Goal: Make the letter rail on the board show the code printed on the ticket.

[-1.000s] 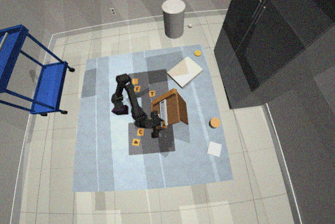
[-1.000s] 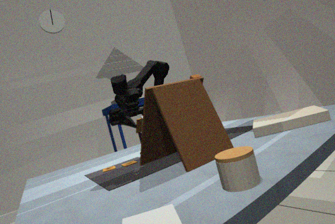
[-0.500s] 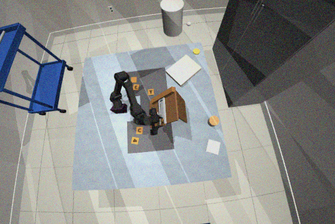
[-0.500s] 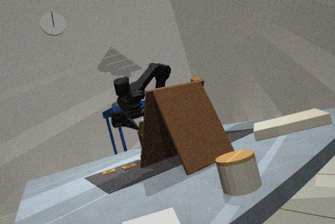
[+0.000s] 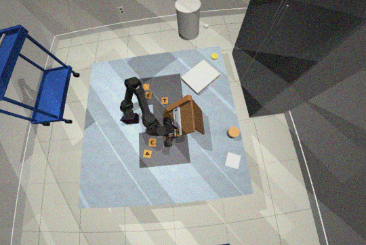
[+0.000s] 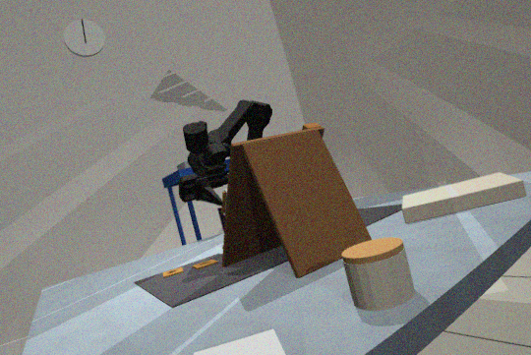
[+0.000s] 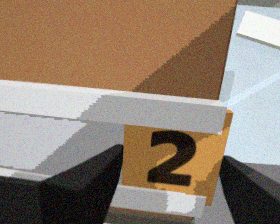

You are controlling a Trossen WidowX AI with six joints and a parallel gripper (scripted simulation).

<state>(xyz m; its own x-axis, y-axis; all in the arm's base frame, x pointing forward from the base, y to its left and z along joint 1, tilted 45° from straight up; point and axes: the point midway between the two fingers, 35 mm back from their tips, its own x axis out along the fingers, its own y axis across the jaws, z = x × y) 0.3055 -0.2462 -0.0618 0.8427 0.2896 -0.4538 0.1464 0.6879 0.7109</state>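
Now: the white ticket 70 mm below my gripper tip, 60 mm to the left of it and 50 mm behind it. From my gripper tip the other things lie so: cream slab 460 mm to the left, 290 mm ahead, 140 mm below; then tan-lidded jar 400 mm ahead, 130 mm below, 80 mm to the right; then white card 340 mm ahead, 270 mm to the right, 160 mm below.
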